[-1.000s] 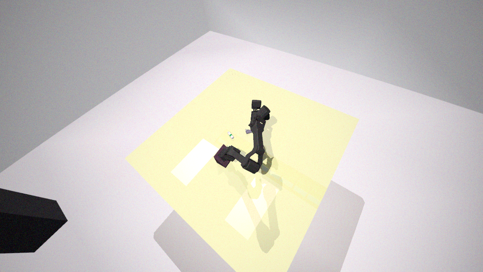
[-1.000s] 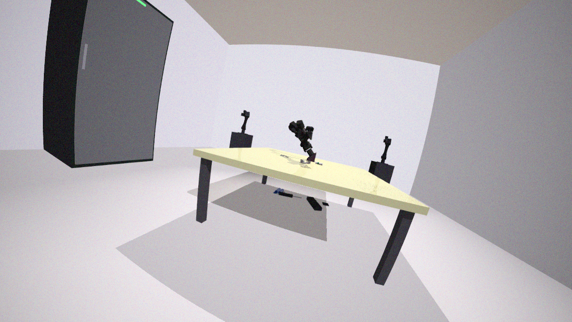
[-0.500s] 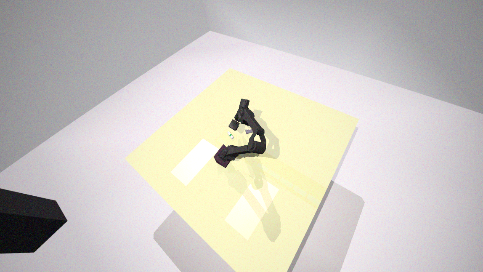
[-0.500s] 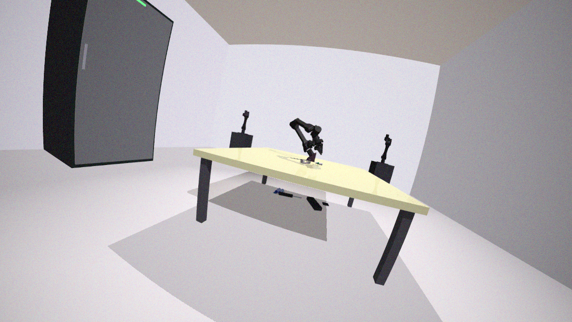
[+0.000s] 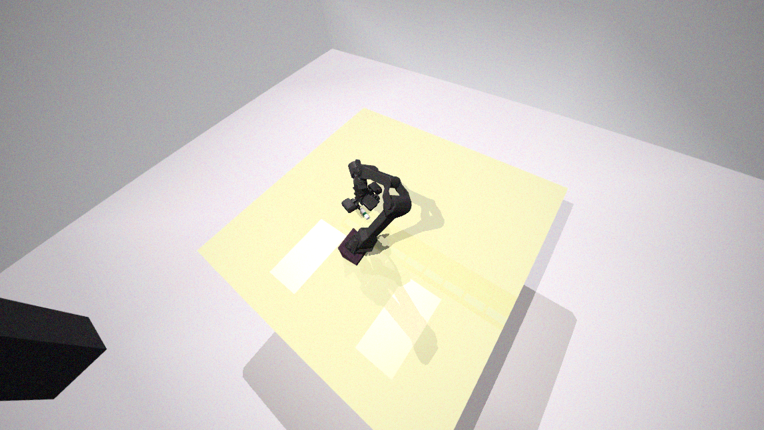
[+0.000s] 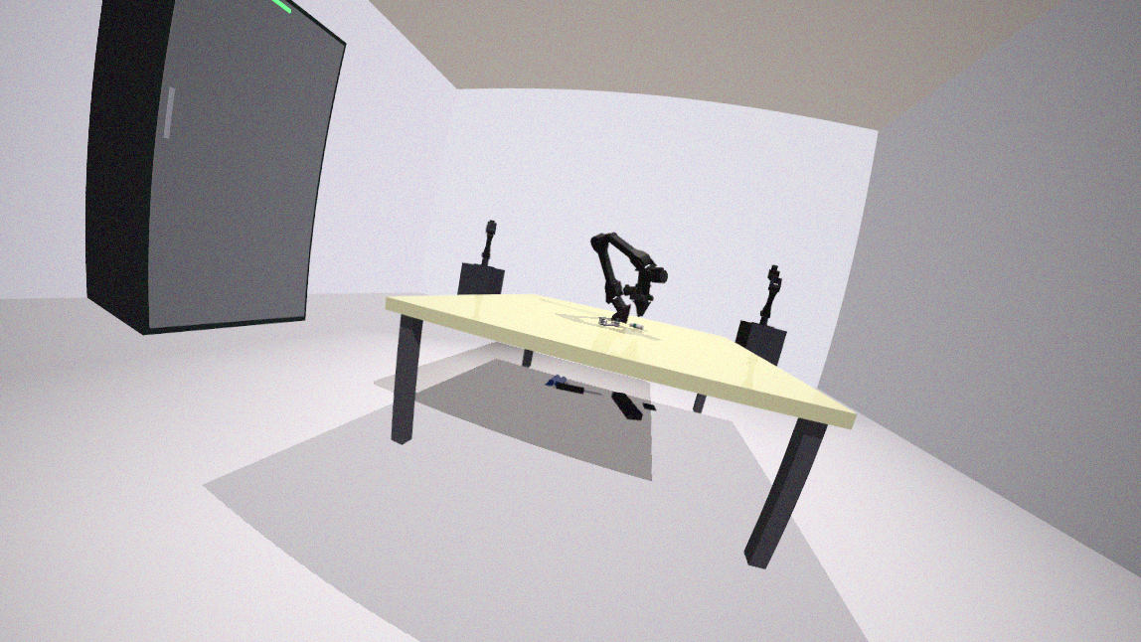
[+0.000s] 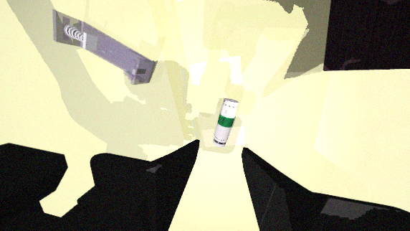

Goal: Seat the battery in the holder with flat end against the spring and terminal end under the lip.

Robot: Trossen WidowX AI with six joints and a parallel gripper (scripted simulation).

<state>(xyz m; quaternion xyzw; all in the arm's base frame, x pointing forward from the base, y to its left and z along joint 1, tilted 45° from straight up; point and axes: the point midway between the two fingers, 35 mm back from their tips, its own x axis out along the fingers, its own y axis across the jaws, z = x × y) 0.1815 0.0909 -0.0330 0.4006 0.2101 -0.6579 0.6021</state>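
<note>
Now: the battery 1 cm behind my gripper tip, 1 cm to the right of it and 4 cm below it.
</note>
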